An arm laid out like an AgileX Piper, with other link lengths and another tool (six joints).
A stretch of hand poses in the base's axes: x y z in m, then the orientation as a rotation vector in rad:
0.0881 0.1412 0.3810 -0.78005 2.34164 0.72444
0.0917 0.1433 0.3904 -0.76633 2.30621 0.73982
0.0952 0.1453 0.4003 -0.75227 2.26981 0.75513
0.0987 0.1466 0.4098 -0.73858 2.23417 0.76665
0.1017 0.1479 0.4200 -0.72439 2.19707 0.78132
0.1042 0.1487 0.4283 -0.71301 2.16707 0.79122
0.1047 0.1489 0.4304 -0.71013 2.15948 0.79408
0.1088 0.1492 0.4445 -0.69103 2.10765 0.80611
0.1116 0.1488 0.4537 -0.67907 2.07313 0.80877
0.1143 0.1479 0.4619 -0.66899 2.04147 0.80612
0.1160 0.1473 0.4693 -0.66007 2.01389 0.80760
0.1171 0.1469 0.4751 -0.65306 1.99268 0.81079
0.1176 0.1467 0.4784 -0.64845 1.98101 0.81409
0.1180 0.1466 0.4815 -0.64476 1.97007 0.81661
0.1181 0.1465 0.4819 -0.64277 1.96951 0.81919
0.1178 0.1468 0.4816 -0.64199 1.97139 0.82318
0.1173 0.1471 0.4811 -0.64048 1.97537 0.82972
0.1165 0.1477 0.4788 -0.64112 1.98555 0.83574
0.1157 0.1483 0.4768 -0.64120 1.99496 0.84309
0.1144 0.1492 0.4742 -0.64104 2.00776 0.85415
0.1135 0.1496 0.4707 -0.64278 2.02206 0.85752
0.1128 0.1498 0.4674 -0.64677 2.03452 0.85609
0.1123 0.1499 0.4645 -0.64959 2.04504 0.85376
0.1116 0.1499 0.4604 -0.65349 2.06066 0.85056
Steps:
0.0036 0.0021 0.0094 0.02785 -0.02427 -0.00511
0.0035 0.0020 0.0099 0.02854 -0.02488 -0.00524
0.0035 0.0013 0.0095 0.02611 -0.02560 -0.00602
0.0030 0.0013 0.0102 0.02894 -0.02528 -0.00523
0.0025 0.0008 0.0083 0.02239 -0.02110 -0.00472
0.0005 0.0002 0.0021 0.00589 -0.00516 -0.00106
0.0041 0.0003 0.0141 0.03593 -0.03829 -0.00934
0.0028 -0.0004 0.0092 0.02077 -0.02767 -0.00759
0.0027 -0.0009 0.0082 0.01589 -0.02755 -0.00828
0.0017 -0.0006 0.0074 0.01615 -0.02235 -0.00571
0.0011 -0.0004 0.0058 0.01372 -0.01627 -0.00359
0.0005 -0.0002 0.0033 0.00876 -0.00821 -0.00183
0.0004 -0.0001 0.0031 0.00765 -0.00799 -0.00150
0.0001 -0.0001 0.0004 0.00253 0.00080 -0.00027
-0.0003 0.0003 -0.0003 0.00179 0.00336 0.00122
-0.0005 0.0003 -0.0005 0.00262 0.00631 0.00183
-0.0008 0.0006 -0.0023 -0.00123 0.01119 0.00316
-0.0008 0.0006 -0.0020 0.00007 0.01115 0.00335
-0.0013 0.0009 -0.0026 0.00077 0.01564 0.00484
-0.0009 0.0004 -0.0035 -0.00501 0.01345 0.00292
-0.0007 0.0002 -0.0033 -0.00779 0.00961 0.00247
-0.0005 0.0001 -0.0029 -0.00699 0.00770 0.00124
-0.0007 0.0000 -0.0041 -0.01010 0.01159 0.00176

